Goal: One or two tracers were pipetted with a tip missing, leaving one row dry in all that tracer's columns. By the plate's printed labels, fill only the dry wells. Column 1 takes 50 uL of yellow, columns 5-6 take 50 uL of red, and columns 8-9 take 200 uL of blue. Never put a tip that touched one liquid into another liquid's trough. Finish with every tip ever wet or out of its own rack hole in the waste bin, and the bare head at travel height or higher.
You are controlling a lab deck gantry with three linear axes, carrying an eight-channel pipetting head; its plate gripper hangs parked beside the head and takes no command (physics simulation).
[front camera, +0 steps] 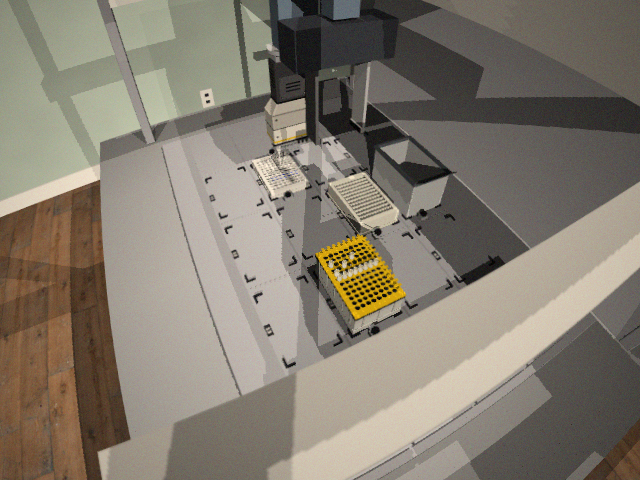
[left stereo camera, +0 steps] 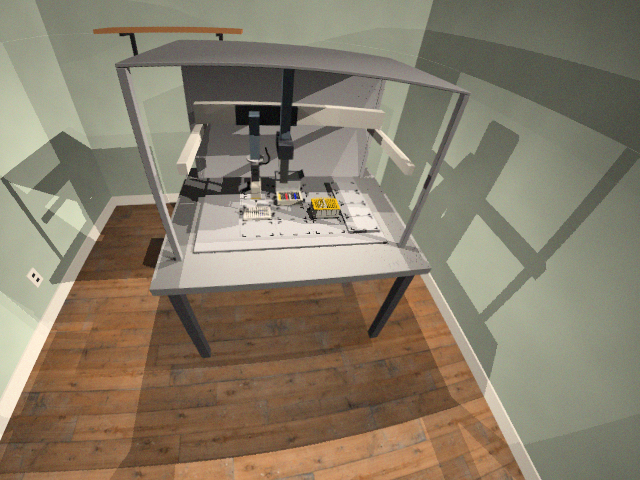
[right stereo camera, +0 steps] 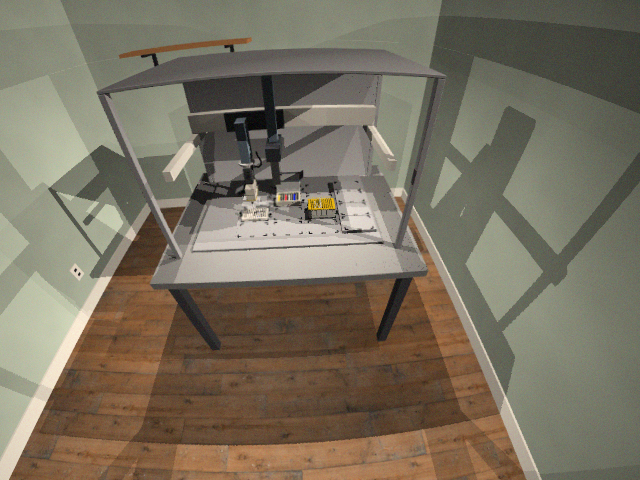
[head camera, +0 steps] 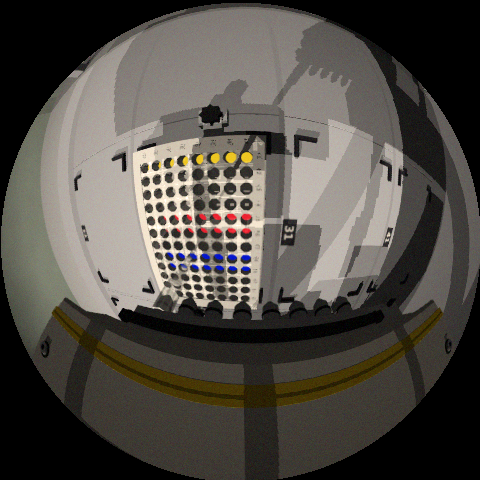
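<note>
The white plate [front camera: 294,189] [head camera: 259,200] lies under the pipetting head [front camera: 285,121]. In the head view, yellow shows along column 1, faint at the far-left well. Red shows in columns 5-6, faint toward the left, and blue in columns 8-9, while the far-left well of column 8 looks dark. A clear tip [head camera: 167,300] hangs from the leftmost nozzle over the blue columns and hides some wells; whether its end is inside a well is unclear. The other nozzles look bare. My parked plate gripper [front camera: 339,133] stands open and empty beside the head.
The reagent trough [front camera: 385,221] [left stereo camera: 289,200] stands right of the plate. The waste bin [front camera: 429,196] is behind it. The yellow tip rack [front camera: 379,305] [left stereo camera: 325,210] [right stereo camera: 321,211] is nearer the front camera, holding one full line of white tips and several others.
</note>
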